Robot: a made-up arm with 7 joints.
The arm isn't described. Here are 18 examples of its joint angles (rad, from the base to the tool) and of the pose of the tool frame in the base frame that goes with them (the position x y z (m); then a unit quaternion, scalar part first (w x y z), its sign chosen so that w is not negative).
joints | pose
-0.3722 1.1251 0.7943 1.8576 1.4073 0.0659 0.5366 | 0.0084 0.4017 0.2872 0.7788 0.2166 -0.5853 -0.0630
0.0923 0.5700 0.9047 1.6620 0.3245 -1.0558 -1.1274 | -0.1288 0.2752 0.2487 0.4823 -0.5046 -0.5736 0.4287
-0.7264 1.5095 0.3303 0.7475 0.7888 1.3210 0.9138 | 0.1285 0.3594 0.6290 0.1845 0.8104 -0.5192 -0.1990
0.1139 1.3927 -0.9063 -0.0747 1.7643 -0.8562 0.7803 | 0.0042 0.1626 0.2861 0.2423 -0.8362 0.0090 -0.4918
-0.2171 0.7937 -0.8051 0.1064 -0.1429 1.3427 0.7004 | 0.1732 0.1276 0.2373 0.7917 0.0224 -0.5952 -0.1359
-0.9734 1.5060 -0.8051 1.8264 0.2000 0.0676 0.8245 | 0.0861 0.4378 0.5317 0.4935 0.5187 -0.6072 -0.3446
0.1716 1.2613 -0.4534 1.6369 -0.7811 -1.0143 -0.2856 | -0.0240 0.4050 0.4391 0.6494 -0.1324 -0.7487 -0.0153
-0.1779 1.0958 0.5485 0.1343 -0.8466 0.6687 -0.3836 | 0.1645 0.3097 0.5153 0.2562 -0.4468 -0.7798 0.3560
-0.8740 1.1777 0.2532 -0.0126 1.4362 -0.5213 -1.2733 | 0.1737 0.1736 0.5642 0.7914 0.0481 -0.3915 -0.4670
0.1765 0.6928 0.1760 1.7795 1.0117 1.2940 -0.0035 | -0.1922 0.3537 0.2735 0.8340 0.5226 0.1633 0.0679
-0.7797 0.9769 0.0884 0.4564 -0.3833 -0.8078 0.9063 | 0.2003 0.2637 0.5236 0.4501 0.2009 0.8682 0.0572
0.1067 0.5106 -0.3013 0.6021 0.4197 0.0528 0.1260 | 0.0878 0.1863 0.1982 0.7169 -0.3301 -0.6128 0.0402
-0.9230 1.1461 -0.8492 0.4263 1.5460 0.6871 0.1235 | 0.2920 0.1594 0.3907 0.4021 0.2041 -0.4537 -0.7687
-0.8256 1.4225 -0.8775 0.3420 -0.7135 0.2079 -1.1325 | 0.2544 0.2134 0.4405 0.6800 -0.6176 -0.3460 0.1909
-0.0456 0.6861 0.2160 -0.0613 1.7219 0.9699 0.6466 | 0.1894 0.2077 0.4032 0.2673 0.4292 -0.6011 -0.6188
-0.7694 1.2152 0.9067 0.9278 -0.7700 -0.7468 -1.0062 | 0.0619 0.3803 0.5091 0.1913 0.4428 0.8369 0.2589
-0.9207 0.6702 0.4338 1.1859 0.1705 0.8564 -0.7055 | 0.2485 0.3179 0.3296 0.4448 -0.2898 -0.5682 0.6288
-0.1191 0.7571 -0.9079 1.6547 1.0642 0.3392 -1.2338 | -0.0351 0.3351 0.2160 0.9015 0.1853 0.3408 0.1918
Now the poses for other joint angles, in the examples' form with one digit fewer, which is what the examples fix.
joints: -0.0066 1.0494 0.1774 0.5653 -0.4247 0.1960 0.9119
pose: 0.141 0.359 0.397 0.275 0.233 -0.933 0.024
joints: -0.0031 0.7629 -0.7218 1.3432 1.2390 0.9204 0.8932
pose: -0.003 0.324 0.184 0.645 0.025 -0.137 -0.751
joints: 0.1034 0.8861 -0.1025 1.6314 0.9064 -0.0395 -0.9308
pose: -0.091 0.362 0.272 0.910 -0.033 0.057 0.410
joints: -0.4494 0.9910 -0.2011 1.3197 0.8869 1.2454 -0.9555
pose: 0.120 0.391 0.310 0.762 0.393 -0.312 0.410
